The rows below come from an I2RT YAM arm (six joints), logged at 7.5 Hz.
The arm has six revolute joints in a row. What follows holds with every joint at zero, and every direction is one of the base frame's.
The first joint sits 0.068 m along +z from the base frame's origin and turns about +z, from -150 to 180 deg.
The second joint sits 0.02 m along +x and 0.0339 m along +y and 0.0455 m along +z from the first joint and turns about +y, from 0 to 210 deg.
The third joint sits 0.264 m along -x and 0.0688 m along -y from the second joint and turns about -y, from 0 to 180 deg.
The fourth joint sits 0.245 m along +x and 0.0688 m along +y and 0.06 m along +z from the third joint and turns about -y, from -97 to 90 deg.
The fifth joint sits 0.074 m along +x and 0.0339 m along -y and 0.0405 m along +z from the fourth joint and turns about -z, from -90 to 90 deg.
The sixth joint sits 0.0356 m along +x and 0.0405 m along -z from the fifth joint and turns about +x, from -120 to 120 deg.
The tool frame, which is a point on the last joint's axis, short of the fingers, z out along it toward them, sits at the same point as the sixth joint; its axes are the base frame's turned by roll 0, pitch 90 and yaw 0 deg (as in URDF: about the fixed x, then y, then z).
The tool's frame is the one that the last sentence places.
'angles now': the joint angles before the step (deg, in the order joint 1, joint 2, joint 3, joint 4, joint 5, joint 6). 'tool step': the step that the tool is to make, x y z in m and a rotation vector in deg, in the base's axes. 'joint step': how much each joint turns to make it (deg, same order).
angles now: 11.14 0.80 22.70 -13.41 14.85 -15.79
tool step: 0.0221 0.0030 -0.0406 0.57 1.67 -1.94
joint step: -0.11 -0.01 -9.88 8.17 1.93 0.65
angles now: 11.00 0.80 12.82 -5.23 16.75 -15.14
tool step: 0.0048 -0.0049 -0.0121 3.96 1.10 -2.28
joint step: -3.89 0.00 -2.24 0.55 -1.17 4.40
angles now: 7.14 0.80 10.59 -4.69 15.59 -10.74
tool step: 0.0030 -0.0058 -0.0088 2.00 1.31 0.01
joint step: -5.46 -0.01 -1.38 -0.36 -5.30 2.56
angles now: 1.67 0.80 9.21 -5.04 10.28 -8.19
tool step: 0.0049 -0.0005 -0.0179 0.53 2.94 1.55
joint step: -1.33 -0.01 -2.94 -0.11 -2.86 0.68
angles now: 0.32 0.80 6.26 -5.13 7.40 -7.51
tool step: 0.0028 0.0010 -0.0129 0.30 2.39 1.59
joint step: 0.00 0.02 -1.98 -0.42 -1.59 0.29
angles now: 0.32 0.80 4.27 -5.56 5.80 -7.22
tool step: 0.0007 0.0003 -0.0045 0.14 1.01 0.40
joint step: 0.04 -0.01 -0.60 -0.42 -0.37 0.13
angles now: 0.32 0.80 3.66 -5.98 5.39 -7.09
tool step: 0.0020 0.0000 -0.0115 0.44 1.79 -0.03
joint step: -0.01 0.00 -1.89 0.06 -0.01 0.45
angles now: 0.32 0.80 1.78 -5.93 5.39 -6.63
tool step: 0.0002 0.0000 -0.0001 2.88 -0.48 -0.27
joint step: 0.01 0.02 -0.12 0.37 0.04 2.90
